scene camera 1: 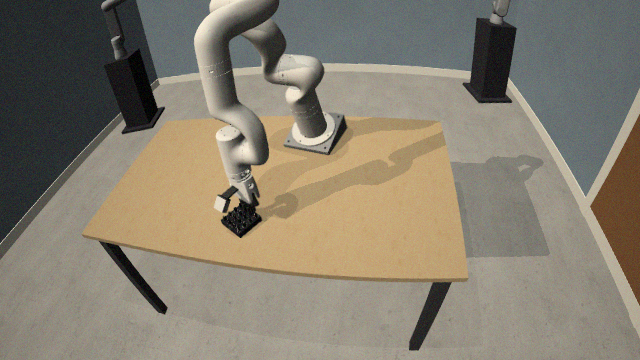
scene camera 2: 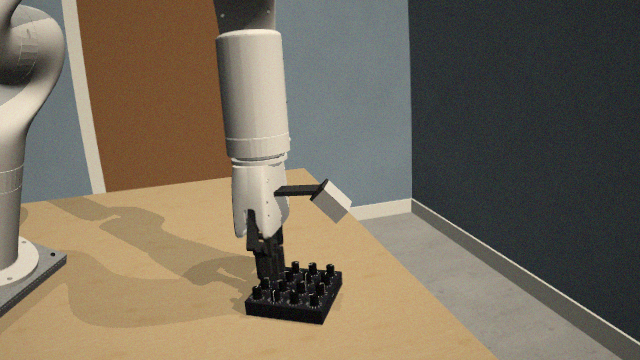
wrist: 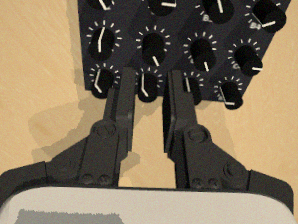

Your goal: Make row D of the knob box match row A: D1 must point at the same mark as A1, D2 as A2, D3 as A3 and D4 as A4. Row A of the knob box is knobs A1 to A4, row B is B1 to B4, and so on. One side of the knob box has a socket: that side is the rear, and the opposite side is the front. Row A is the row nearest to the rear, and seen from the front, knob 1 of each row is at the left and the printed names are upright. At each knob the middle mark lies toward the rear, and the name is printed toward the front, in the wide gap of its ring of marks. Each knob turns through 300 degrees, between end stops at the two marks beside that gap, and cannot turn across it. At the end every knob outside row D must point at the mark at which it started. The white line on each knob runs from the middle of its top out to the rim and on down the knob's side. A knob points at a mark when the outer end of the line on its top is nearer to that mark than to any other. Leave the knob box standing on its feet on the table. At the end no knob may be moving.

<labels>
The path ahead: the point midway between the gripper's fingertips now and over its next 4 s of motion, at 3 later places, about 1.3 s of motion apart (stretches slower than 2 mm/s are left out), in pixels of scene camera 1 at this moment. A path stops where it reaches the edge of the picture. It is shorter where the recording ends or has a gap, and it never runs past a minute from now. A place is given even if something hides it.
The gripper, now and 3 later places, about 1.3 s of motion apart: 250, 211; 247, 204; 247, 202; 246, 201
</labels>
